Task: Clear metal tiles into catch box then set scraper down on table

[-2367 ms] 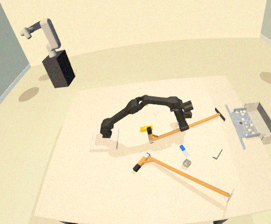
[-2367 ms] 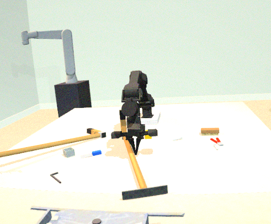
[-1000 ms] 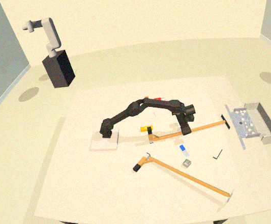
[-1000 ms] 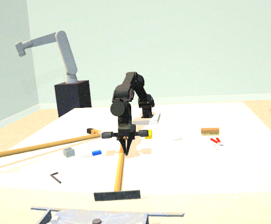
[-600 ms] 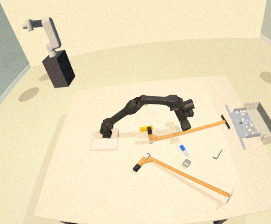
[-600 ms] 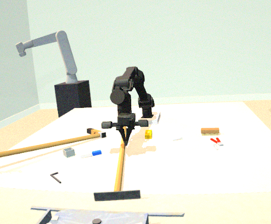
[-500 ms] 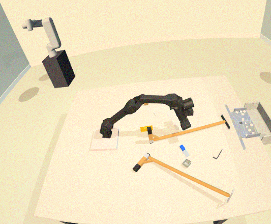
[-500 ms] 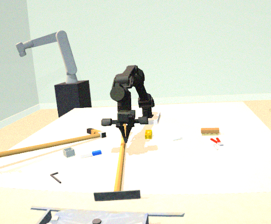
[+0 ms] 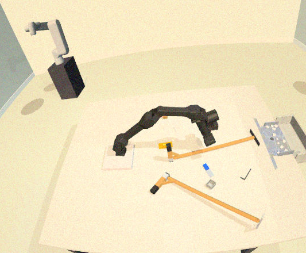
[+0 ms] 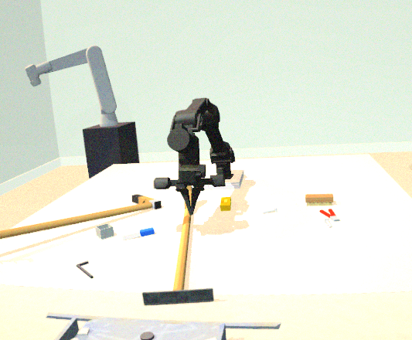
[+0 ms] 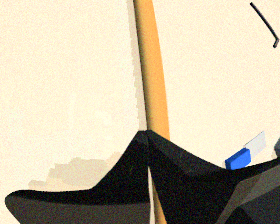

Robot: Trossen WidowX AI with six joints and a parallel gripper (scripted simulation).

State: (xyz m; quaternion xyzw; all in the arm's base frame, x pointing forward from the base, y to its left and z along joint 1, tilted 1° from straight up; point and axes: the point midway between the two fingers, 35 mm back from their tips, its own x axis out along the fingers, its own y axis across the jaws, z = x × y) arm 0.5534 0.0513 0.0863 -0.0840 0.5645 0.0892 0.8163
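My gripper tip is 30 mm short of the long scraper, 10 mm to the left of it and 10 mm above it. Also, from my gripper tip: yellow block: 290 mm behind, 30 mm to the left, 60 mm below; blue marker: 20 mm behind, 170 mm to the right, 70 mm below; small grey box: 270 mm to the right, 60 mm below.
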